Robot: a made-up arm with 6 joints. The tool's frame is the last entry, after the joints.
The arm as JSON. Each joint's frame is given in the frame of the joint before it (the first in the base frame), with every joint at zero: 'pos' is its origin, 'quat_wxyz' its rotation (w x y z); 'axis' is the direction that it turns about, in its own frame. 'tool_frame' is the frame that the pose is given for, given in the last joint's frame.
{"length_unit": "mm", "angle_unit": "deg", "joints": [
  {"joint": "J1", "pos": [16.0, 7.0, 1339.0], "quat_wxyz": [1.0, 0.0, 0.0, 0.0], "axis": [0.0, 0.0, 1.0]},
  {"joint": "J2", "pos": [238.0, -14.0, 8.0], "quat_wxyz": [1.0, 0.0, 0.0, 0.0], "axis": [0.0, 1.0, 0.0]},
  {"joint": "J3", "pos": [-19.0, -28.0, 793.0], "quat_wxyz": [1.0, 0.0, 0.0, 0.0], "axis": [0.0, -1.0, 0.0]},
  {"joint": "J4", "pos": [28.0, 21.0, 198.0], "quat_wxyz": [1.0, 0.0, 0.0, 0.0], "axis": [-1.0, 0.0, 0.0]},
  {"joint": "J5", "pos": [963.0, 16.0, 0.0], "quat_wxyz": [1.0, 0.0, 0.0, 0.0], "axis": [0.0, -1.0, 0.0]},
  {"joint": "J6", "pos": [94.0, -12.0, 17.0], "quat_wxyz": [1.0, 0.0, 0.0, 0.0], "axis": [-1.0, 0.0, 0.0]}
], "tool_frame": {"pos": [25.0, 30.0, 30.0], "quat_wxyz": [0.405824, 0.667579, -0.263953, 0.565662]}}
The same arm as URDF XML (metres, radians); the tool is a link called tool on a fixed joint. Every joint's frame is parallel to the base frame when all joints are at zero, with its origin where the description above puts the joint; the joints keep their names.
<robot name="arm">
  <joint name="tool_joint" type="fixed">
    <parent link="link6"/>
    <child link="tool"/>
    <origin xyz="0.0250 0.0300 0.0300" rpy="1.6962 -1.3231 0.4503"/>
  </joint>
  <joint name="J6" type="continuous">
    <parent link="link5"/>
    <child link="link6"/>
    <origin xyz="0.0940 -0.0120 0.0170"/>
    <axis xyz="-1 0 0"/>
  </joint>
  <joint name="J5" type="continuous">
    <parent link="link4"/>
    <child link="link5"/>
    <origin xyz="0.9630 0.0160 0.0000"/>
    <axis xyz="0 -1 0"/>
  </joint>
  <joint name="J4" type="continuous">
    <parent link="link3"/>
    <child link="link4"/>
    <origin xyz="0.0280 0.0210 0.1980"/>
    <axis xyz="-1 0 0"/>
  </joint>
  <joint name="J3" type="continuous">
    <parent link="link2"/>
    <child link="link3"/>
    <origin xyz="-0.0190 -0.0280 0.7930"/>
    <axis xyz="0 -1 0"/>
  </joint>
  <joint name="J2" type="continuous">
    <parent link="link1"/>
    <child link="link2"/>
    <origin xyz="0.2380 -0.0140 0.0080"/>
    <axis xyz="0 1 0"/>
  </joint>
  <joint name="J1" type="continuous">
    <parent link="base"/>
    <child link="link1"/>
    <origin xyz="0.0160 0.0070 1.3390"/>
    <axis xyz="0 0 1"/>
  </joint>
  <link name="base"/>
  <link name="link1"/>
  <link name="link2"/>
  <link name="link3"/>
  <link name="link4"/>
  <link name="link5"/>
  <link name="link6"/>
  <link name="tool"/>
</robot>

